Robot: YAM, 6 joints.
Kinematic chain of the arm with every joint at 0, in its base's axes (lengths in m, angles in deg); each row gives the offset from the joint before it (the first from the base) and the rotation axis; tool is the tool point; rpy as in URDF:
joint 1: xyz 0 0 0.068 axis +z
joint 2: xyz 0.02 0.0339 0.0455 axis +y
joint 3: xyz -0.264 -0.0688 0 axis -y
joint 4: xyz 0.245 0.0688 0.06 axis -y
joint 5: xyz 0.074 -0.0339 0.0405 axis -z
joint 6: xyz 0.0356 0 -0.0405 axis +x
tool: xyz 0 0 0 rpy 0 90 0
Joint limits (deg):
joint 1: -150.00..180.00
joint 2: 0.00..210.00
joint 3: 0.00..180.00
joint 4: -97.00..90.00
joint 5: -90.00..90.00
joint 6: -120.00..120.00
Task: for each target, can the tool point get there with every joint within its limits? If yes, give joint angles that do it. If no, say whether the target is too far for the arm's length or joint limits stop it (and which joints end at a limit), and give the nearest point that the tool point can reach.
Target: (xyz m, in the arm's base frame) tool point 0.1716 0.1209 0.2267
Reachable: yes | joints 26.90 58.45 23.60 21.76 -57.89 -59.10
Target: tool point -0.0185 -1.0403 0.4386
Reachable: no: too far | nearest point -0.0110 -0.6162 0.3035 | short by 0.445 m
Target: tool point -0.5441 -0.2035 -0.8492
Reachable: no: too far | nearest point -0.3321 -0.1849 -0.3551 | short by 0.538 m
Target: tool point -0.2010 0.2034 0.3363
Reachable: yes | joints 129.86 72.42 60.86 -11.06 -42.28 74.80
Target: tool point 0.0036 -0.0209 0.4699
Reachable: yes | joints 122.58 25.23 80.33 -50.56 -13.27 -61.95
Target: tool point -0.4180 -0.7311 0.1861
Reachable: no: too far | nearest point -0.3194 -0.5586 0.1686 | short by 0.200 m
